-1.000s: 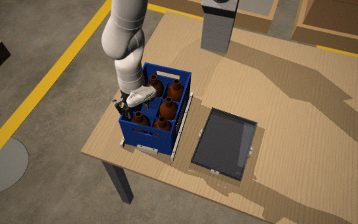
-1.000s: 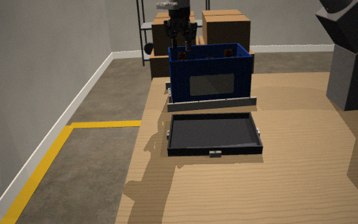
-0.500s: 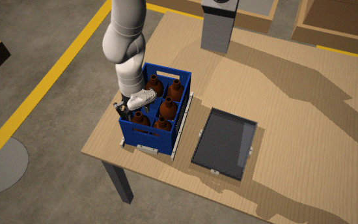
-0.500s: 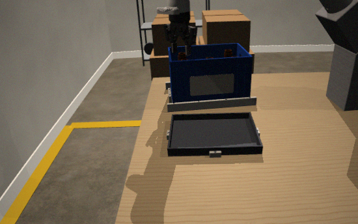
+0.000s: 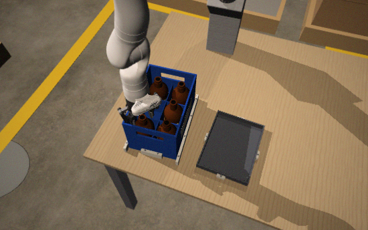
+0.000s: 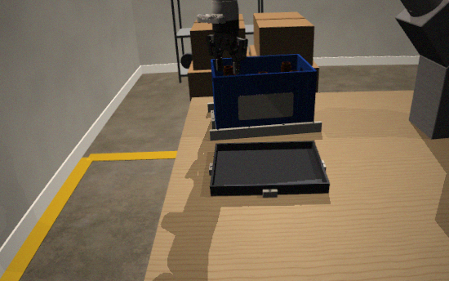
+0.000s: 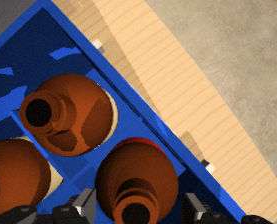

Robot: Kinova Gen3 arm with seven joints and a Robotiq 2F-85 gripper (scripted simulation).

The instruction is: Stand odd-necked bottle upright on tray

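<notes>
My gripper is now 100 mm past the blue crate, 80 mm above it and 10 mm to the right of it. The rest, counted from my hand: dark grey tray (290 mm to the left, 150 mm below, 150 mm behind).
</notes>
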